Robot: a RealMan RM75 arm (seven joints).
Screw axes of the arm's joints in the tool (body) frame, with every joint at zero. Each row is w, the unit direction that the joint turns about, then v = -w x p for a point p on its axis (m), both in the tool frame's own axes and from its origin. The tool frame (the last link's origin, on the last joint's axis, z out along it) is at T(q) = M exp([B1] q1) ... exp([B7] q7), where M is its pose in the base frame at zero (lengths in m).
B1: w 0 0 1 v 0 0 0
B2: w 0 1 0 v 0.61 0 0
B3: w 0 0 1 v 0 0 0
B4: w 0 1 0 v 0.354 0 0
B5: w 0 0 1 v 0 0 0
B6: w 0 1 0 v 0.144 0 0
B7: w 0 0 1 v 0 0 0
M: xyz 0 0 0.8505 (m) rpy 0 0 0 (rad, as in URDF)
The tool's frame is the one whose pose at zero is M.
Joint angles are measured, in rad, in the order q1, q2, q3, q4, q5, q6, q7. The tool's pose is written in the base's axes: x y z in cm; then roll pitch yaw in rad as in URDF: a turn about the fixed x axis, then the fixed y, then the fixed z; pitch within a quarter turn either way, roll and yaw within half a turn. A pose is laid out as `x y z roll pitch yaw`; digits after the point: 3 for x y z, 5 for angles.
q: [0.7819, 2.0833, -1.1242, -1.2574, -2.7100, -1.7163, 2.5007]
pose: 16.572 37.881 3.186 -2.69117 -0.21854 -0.78969
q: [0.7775, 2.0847, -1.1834, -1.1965, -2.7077, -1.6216, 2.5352]
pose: 17.172 38.419 1.614 -2.66490 -0.21231 -0.80351
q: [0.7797, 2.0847, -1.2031, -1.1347, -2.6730, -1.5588, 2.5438]
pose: 17.537 38.688 0.369 -2.68559 -0.19070 -0.81160
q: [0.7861, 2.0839, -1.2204, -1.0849, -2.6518, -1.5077, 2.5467]
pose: 17.779 38.967 -0.554 -2.69425 -0.17871 -0.81370
